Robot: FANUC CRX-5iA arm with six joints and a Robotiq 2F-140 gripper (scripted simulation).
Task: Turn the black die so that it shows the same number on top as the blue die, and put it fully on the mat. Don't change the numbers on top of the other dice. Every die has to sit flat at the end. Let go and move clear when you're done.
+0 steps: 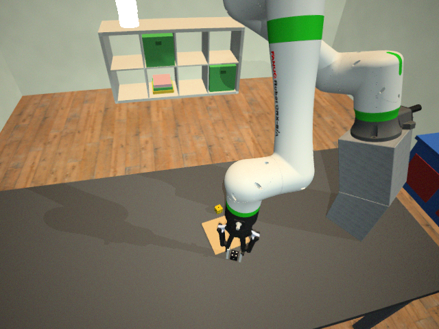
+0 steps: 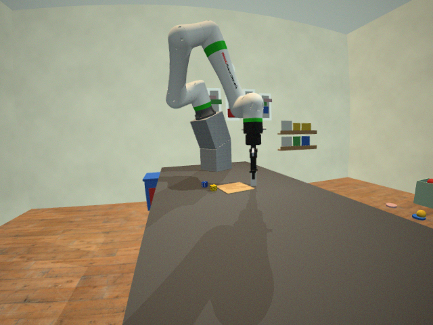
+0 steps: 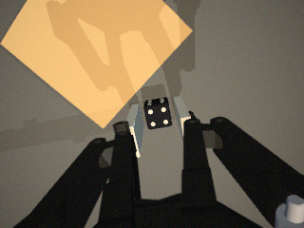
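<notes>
The black die lies 20 mm below my hand. From my hand the other things lie so: blue die (90 mm behind, 230 mm to the right, 20 mm below); yellow die (10 mm behind, 210 mm to the right, 20 mm below); tan mat (100 mm to the right, 30 mm below).
</notes>
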